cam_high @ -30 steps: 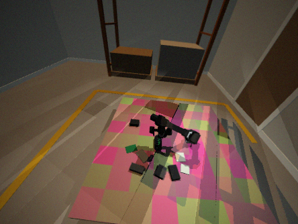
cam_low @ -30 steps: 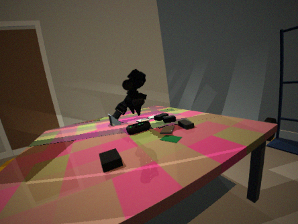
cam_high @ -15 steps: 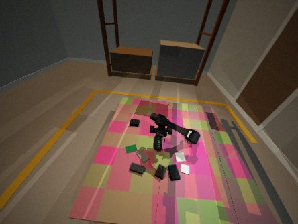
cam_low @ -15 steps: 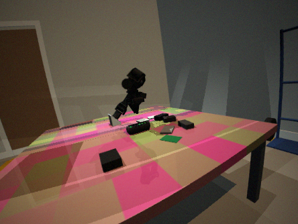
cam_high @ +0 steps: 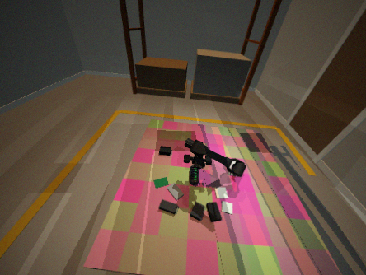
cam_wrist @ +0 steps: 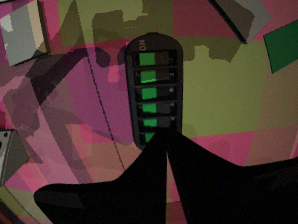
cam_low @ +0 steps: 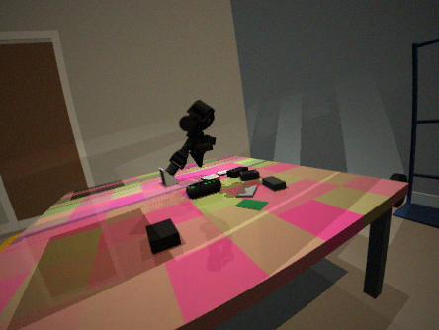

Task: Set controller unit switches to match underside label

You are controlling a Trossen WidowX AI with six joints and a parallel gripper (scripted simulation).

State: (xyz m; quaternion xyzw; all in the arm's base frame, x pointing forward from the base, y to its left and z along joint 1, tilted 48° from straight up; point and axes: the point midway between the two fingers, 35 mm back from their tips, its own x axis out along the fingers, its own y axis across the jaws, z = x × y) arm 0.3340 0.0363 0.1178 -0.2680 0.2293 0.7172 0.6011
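Now: the grey plate 150 mm to the left of my gripper tip, 110 mm below it and 110 mm ahead of it. The rest, counted from my gripper tip: white block: 210 mm behind, 110 mm below, 100 mm to the left; then black box: 280 mm ahead, 200 mm to the right, 100 mm below; then green card: 230 mm ahead, 120 mm below, 100 mm to the left.
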